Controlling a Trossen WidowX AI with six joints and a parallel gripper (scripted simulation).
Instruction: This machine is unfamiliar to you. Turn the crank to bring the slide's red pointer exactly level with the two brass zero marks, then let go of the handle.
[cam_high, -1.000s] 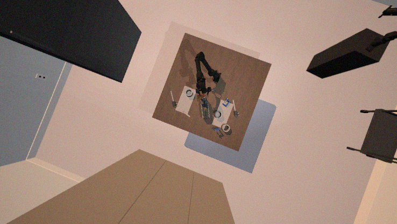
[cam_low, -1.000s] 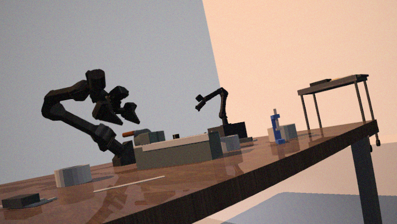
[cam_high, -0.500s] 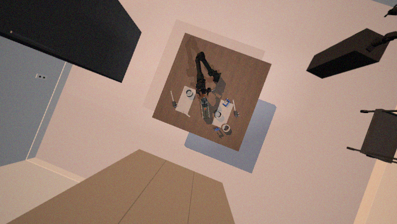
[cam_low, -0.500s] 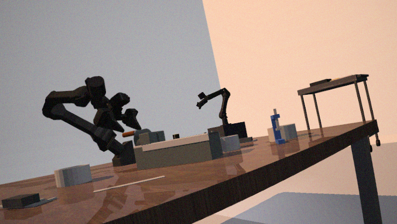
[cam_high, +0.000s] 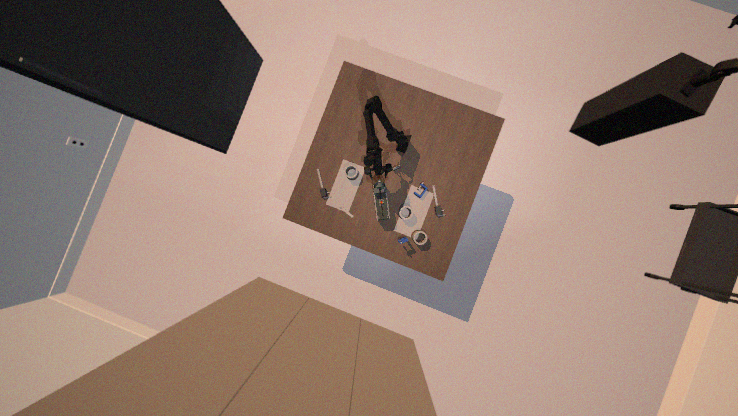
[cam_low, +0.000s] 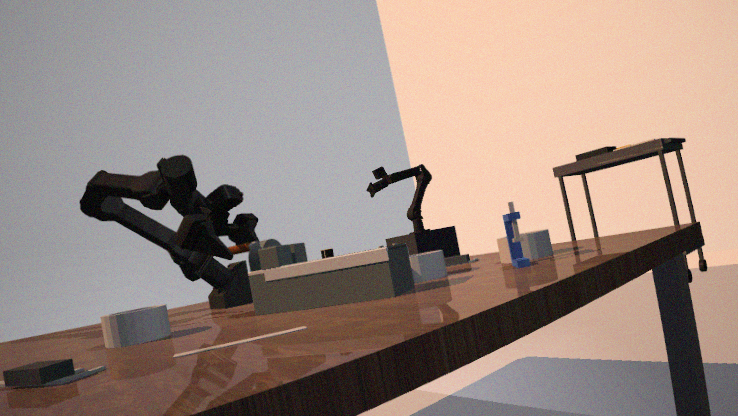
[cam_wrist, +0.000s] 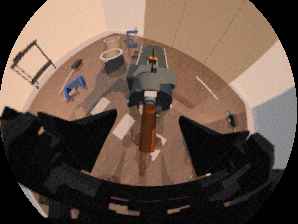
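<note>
Now: gripper tip 2 cm below the crank handle, 2 cm past it and 1 cm to the left of it. Round my gripper tip: red pointer: 13 cm ahead, 9 cm to the left, 2 cm below; then thin white rod: 31 cm ahead, 12 cm to the right, 10 cm below.
</note>
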